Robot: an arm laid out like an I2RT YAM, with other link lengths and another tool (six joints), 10 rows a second.
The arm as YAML. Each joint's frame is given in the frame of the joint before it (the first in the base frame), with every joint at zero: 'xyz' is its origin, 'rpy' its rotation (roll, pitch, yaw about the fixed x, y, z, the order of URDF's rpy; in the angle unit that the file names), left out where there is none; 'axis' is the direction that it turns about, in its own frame. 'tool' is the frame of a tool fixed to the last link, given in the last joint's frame.
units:
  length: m
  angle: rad
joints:
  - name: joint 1
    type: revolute
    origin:
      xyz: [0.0, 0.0, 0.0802]
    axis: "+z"
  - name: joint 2
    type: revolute
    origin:
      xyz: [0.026, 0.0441, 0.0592]
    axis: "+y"
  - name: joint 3
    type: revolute
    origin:
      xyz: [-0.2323, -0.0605, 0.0]
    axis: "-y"
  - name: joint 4
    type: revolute
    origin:
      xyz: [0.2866, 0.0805, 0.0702]
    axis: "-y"
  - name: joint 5
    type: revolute
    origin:
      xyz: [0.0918, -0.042, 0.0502]
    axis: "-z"
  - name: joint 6
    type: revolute
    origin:
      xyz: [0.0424, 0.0, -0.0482]
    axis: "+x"
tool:
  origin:
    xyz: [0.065, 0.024, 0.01]
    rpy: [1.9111, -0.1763, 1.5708]
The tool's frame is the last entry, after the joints.
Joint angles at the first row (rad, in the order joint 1, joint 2, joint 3, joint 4, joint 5, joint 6):
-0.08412, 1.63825, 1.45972, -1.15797, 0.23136, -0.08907
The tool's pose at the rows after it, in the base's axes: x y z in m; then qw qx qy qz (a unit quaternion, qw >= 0):
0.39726 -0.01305 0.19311 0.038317 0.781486 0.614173 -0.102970
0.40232 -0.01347 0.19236 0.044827 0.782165 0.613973 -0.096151
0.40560 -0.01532 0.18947 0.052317 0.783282 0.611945 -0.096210
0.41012 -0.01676 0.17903 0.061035 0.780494 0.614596 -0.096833
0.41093 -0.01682 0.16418 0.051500 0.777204 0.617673 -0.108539
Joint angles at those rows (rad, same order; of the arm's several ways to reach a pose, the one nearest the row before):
-0.08488, 1.64624, 1.45892, -1.13735, 0.23976, -0.08831
-0.08487, 1.65197, 1.45855, -1.11219, 0.23976, -0.08906
-0.08563, 1.65733, 1.45211, -1.08970, 0.25120, -0.08983
-0.08565, 1.66685, 1.42424, -1.03895, 0.26150, -0.10282
-0.08563, 1.69662, 1.41279, -1.02711, 0.26188, -0.10890

